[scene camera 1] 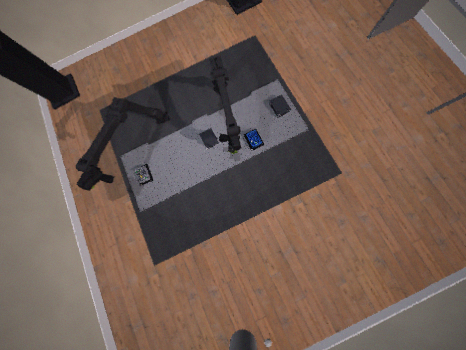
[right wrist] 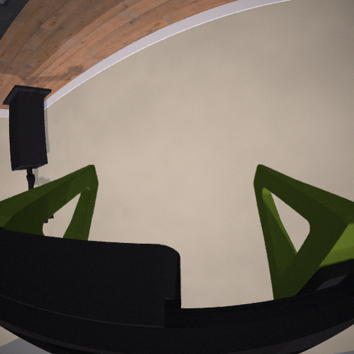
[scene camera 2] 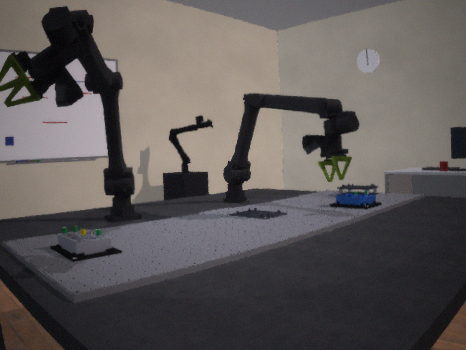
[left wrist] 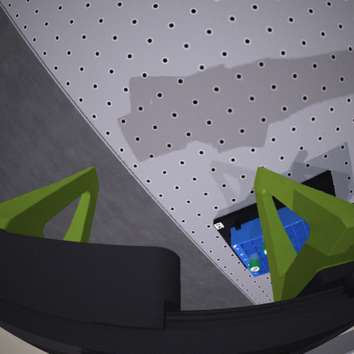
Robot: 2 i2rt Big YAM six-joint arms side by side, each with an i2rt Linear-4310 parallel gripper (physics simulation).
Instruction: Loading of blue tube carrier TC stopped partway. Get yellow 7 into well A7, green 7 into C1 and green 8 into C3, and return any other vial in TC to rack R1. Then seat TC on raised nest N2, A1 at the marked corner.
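Places are measured from the left arm's base along level axes (x ahead, y left, z up), in metres.
Pixels of known places: left gripper, fingertip midpoint: (scene camera 2: 335, 180); left arm's base, origin of the base link: (scene camera 2: 235, 201); right arm's base, origin of the base link: (scene camera 1: 162, 118) (scene camera 2: 122, 219).
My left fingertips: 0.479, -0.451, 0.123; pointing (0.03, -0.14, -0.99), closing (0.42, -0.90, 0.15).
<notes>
For each thing: its top centre in the pictures, then the offset to it from my left fingertips, as dx, dy, dz. Level surfaces: height alone.
- blue carrier TC, middle of its top: (scene camera 2: 355, 195) (scene camera 1: 254, 138) +0.073, +0.181, -0.070
- pale rack, middle of its top: (scene camera 2: 83, 235) (scene camera 1: 141, 174) -0.549, -0.610, -0.074
- yellow cap, middle of its top: (scene camera 2: 83, 229) -0.535, -0.626, -0.055
- low dark nest, middle of its top: (scene camera 2: 258, 210) (scene camera 1: 208, 137) -0.265, -0.024, -0.096
- raised dark nest, middle of its top: (scene camera 2: 357, 184) (scene camera 1: 280, 104) +0.093, +0.558, -0.062
- perforated board, its level: dz -0.111
The blue carrier TC (scene camera 1: 254, 139) (scene camera 2: 352, 200) (left wrist: 256, 231) sits on a black base at the right of the board. In the left wrist view a green-capped vial (left wrist: 254, 264) stands near its lettered edge; a second green cap is mostly hidden behind a finger. My left gripper (scene camera 1: 234, 151) (scene camera 2: 335, 180) (left wrist: 176, 175) is open and empty, above the board and beside the carrier. My right gripper (right wrist: 175, 173) is open and empty, raised high beyond the board's left end. A pale rack (scene camera 1: 142, 174) (scene camera 2: 84, 244) holds green caps and a yellow cap (scene camera 2: 83, 232). Vial numbers are unreadable.
A low dark nest (scene camera 1: 209, 138) (scene camera 2: 258, 214) lies mid-board. A raised dark nest (scene camera 1: 280, 106) (scene camera 2: 357, 187) stands behind the carrier. A small white tag (left wrist: 218, 226) marks a corner of the carrier's base. The perforated board (scene camera 1: 175, 170) (scene camera 2: 175, 250) lies on a dark table.
</notes>
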